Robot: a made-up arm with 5 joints. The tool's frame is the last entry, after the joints. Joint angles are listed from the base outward. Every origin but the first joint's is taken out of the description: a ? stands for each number. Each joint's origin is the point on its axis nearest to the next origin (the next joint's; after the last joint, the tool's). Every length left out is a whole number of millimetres.
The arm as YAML. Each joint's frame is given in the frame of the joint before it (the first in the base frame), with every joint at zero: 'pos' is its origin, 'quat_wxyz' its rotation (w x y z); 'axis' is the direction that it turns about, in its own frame. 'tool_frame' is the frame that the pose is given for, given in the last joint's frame.
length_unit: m
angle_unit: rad
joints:
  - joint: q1
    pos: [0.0, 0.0, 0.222]
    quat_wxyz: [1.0, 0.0, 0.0, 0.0]
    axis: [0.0, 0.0, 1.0]
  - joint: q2
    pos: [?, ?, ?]
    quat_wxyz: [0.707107, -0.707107, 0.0, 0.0]
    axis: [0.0, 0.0, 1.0]
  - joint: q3
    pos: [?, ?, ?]
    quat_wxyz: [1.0, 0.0, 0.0, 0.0]
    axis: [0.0, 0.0, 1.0]
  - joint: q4
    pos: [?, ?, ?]
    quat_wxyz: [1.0, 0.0, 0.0, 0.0]
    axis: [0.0, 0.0, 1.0]
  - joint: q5
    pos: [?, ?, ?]
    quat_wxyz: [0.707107, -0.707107, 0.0, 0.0]
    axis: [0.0, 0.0, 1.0]
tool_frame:
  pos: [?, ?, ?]
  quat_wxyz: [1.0, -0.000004, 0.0, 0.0]
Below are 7 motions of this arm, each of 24 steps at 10 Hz.
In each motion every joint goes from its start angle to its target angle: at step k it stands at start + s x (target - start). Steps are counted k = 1, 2, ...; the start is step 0. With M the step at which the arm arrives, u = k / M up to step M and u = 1 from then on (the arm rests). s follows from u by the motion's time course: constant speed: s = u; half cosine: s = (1 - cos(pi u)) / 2; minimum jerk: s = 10 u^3 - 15 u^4 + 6 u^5.
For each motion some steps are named. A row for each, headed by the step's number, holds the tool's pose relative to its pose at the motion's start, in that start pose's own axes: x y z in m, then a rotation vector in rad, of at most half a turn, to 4 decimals.
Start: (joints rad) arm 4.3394 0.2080 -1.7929 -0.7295 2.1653
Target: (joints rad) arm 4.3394 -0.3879 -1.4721 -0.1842 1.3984
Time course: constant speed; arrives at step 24
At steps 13, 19, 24:
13: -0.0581 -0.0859 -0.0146 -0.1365 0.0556 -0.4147
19: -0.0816 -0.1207 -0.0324 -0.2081 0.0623 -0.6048
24: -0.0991 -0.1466 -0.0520 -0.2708 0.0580 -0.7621

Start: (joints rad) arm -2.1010 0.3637 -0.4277 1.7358 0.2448
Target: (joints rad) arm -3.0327 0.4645 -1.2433 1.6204 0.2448
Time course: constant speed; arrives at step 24
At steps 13, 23, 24:
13: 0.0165 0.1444 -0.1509 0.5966 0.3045 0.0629
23: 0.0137 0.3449 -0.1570 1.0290 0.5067 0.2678
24: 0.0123 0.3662 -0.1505 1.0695 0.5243 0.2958

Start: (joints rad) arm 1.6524 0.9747 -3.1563 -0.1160 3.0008
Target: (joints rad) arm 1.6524 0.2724 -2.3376 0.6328 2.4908
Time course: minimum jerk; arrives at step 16
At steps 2, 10, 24:
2: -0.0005 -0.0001 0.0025 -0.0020 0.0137 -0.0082
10: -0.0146 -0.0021 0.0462 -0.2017 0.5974 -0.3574
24: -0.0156 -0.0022 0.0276 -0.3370 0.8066 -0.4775

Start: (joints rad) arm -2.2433 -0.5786 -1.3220 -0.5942 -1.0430
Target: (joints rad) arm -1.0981 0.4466 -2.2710 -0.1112 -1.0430
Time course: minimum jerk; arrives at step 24
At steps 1, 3, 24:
1: 0.0000 -0.0002 0.0002 0.0006 0.0002 0.0006
3: 0.0012 -0.0053 0.0047 0.0134 0.0051 0.0146
24: 0.4109 -0.3328 -0.0402 0.8952 0.5505 0.6962

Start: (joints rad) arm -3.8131 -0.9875 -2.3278 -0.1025 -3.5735
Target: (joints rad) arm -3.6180 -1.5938 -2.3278 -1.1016 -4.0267
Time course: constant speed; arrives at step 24
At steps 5, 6, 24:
5: -0.0915 -0.0675 -0.0693 0.1697 -0.2887 -0.0566
6: -0.1074 -0.0807 -0.0857 0.2083 -0.3438 -0.0681
24: -0.2382 -0.2542 -0.4548 1.1340 -1.1512 -0.2477

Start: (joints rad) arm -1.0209 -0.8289 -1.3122 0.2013 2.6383
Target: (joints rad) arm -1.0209 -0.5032 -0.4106 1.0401 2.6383
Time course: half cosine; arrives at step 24
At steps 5, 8, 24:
5: 0.0618 0.0340 0.0442 -0.1030 0.1870 0.0000
8: 0.1572 0.0865 0.0857 -0.2491 0.4525 0.0000
24: 0.5838 0.3214 -0.0903 -0.9965 1.8099 0.0000

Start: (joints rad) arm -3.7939 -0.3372 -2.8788 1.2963 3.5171
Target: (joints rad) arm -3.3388 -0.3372 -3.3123 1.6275 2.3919
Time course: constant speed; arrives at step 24
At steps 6, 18, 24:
6: -0.0070 -0.0096 -0.0413 -0.1097 -0.0001 -0.2408
18: -0.0155 -0.0575 -0.1151 -0.3187 -0.0924 -0.7074
24: -0.0153 -0.0937 -0.1446 -0.4076 -0.1832 -0.9300

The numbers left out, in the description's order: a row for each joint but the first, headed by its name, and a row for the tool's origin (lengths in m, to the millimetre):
q2: 0.0 0.0 0.0
q3: 0.052 -0.277 0.0
q4: 0.08 0.353 0.0
q5: 0.103 0.131 0.0
tool: 0.0 0.0 0.0

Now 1 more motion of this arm.
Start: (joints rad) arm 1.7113 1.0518 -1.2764 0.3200 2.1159
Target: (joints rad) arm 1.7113 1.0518 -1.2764 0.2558 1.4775
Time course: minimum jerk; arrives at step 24
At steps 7, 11, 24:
7: -0.0007 -0.0011 -0.0010 0.0086 -0.0047 -0.0972
11: -0.0018 -0.0030 -0.0028 0.0249 -0.0108 -0.2695
24: -0.0042 -0.0070 -0.0069 0.0636 -0.0146 -0.6382

